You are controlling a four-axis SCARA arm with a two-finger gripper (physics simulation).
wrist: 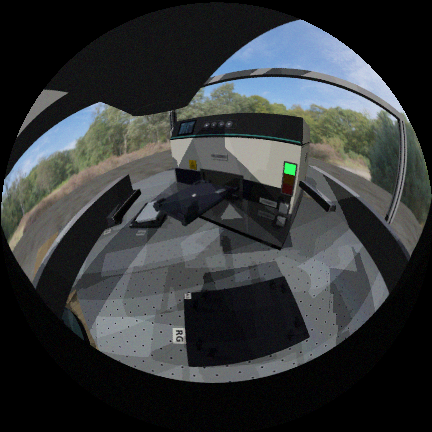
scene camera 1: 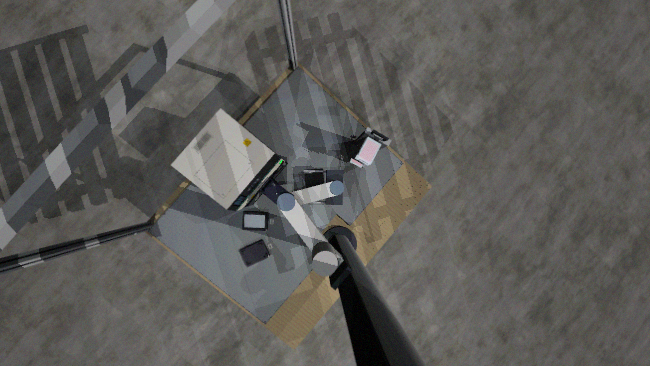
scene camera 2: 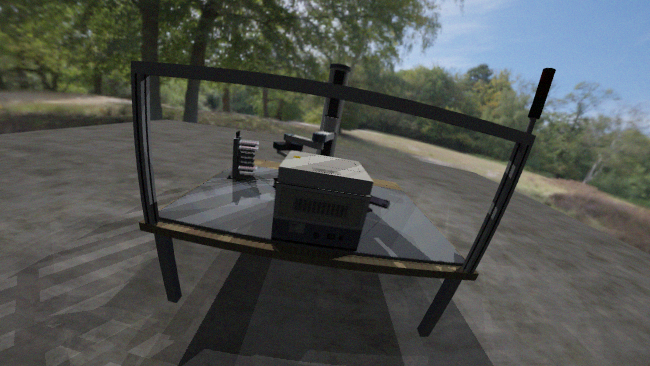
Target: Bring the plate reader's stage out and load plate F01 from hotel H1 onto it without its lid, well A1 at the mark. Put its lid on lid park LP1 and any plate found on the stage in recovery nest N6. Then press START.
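Frame: origin at the arm's base, x ahead, y left, z up, level; millimetres.
Seen in the pictures: gripper, fingertip midpoint: (wrist: 220, 173) (scene camera 1: 303, 186).
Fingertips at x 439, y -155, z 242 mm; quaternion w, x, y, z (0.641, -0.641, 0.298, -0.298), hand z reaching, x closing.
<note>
Offsets run from my fingertips to a thing's top centre. "spot": to the spot under its first point.
My gripper (wrist: 220, 173) (scene camera 1: 309, 186) is open and empty, above the dark RG nest {30 mm back, 59 mm right, 159 mm down} (wrist: 242, 325). The plate reader {368 mm ahead, 147 mm left, 75 mm up} (scene camera 1: 225, 160) (scene camera 2: 322, 200) (wrist: 235, 155) has its dark stage {107 mm ahead, 140 mm left, 88 mm down} (wrist: 190, 202) (scene camera 1: 274, 189) out; a pale dot shows on it and no plate. A pale lid {94 mm ahead, 388 mm left, 202 mm down} (scene camera 1: 255, 220) (wrist: 149, 212) lies on the dark lid park LP1 {spot: 115 mm ahead, 453 mm left, 209 mm down} (scene camera 1: 245, 227). Recovery nest N6 {46 mm back, 554 mm left, 211 mm down} (scene camera 1: 255, 252) looks bare; the left finger mostly hides it in the wrist view. Hotel H1 (scene camera 2: 236, 157) holds several pink-topped plates {139 mm back, 379 mm right, 19 mm up} (scene camera 1: 369, 151) {spot: 161 mm back, 392 mm right, 100 mm down} (scene camera 2: 247, 157); I cannot tell which is F01. The reader's round buttons {spot: 191 mm ahead, 147 mm left, 47 mm up} (wrist: 218, 124) show small.
A lamp on the reader's front glows green {183 mm ahead, 18 mm right, 21 mm down} (wrist: 290, 168). The arm's column (scene camera 1: 372, 300) (scene camera 2: 334, 110) stands at the table's wooden edge strip (scene camera 1: 300, 320). A dark frame (scene camera 2: 240, 75) rises over the far side, behind the reader as seen from the arm.
</note>
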